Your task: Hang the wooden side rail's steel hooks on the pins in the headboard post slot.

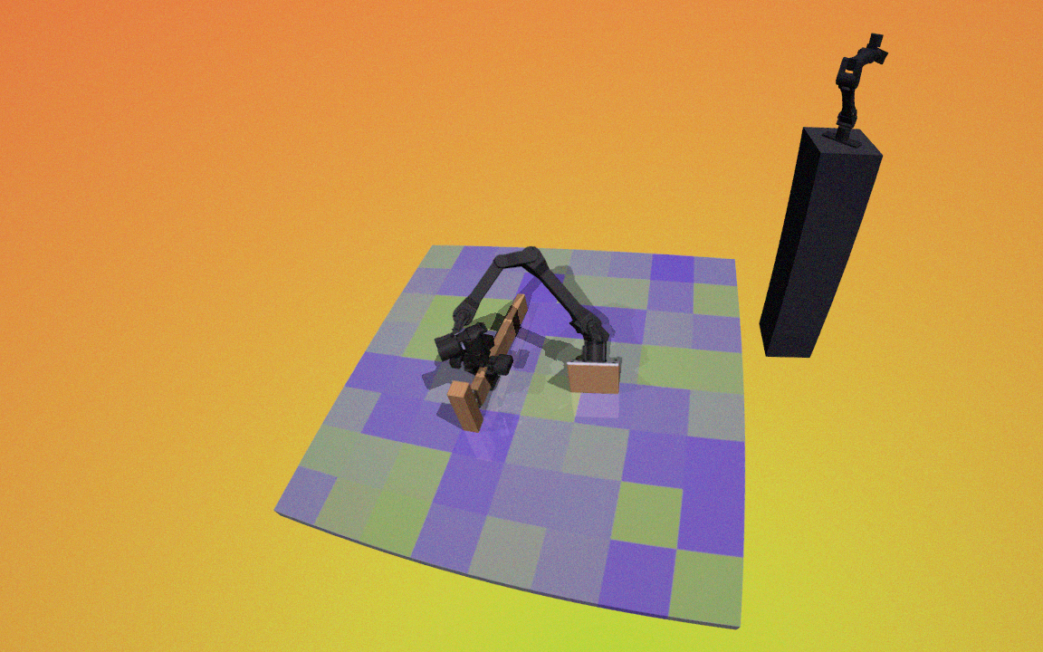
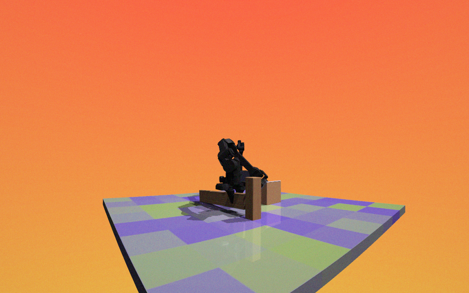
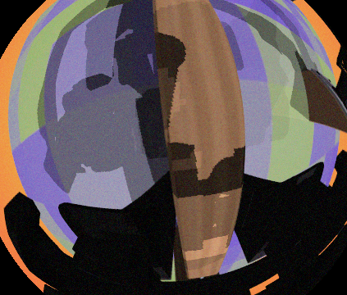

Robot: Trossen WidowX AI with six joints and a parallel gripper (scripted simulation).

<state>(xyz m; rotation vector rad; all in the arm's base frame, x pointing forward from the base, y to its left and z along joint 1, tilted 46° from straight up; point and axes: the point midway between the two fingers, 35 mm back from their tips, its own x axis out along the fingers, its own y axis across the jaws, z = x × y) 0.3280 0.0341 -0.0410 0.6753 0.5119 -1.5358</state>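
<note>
My gripper tip is 2 cm short of the wooden headboard post, 14 cm to the right of it and 4 cm below it.
</note>
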